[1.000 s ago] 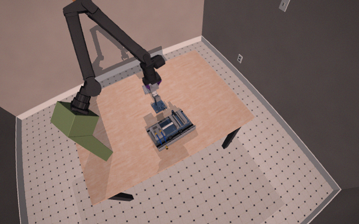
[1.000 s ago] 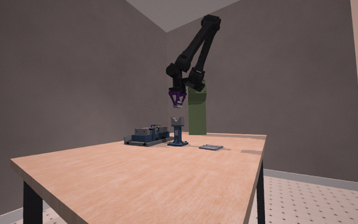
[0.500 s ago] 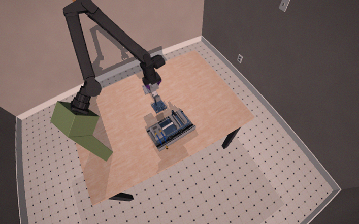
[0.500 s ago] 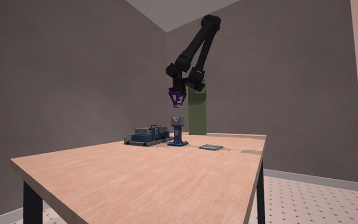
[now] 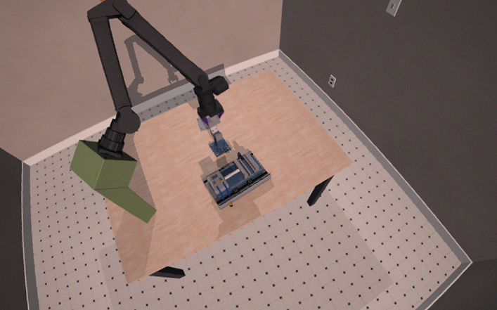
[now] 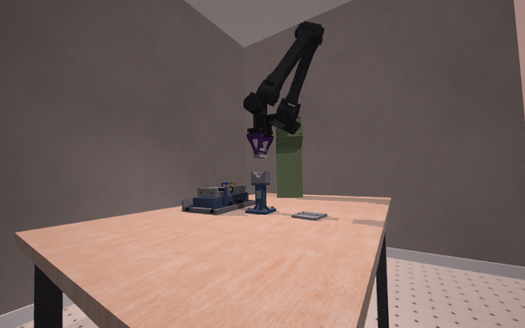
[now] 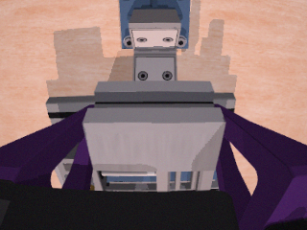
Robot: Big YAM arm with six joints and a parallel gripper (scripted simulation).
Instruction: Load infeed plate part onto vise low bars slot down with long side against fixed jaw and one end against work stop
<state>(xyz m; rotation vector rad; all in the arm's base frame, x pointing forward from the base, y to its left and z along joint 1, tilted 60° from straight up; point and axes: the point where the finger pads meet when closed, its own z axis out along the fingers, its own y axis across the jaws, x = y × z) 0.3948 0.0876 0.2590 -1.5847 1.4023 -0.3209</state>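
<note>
Now: hand right at the part. Round my hand: work stop rod (15 cm below, 13 cm to the right, 12 cm ahead); moving jaw (19 cm to the right, 16 cm below, 11 cm ahead); cylinder rod (21 cm to the right, 16 cm below, 6 cm ahead).
</note>
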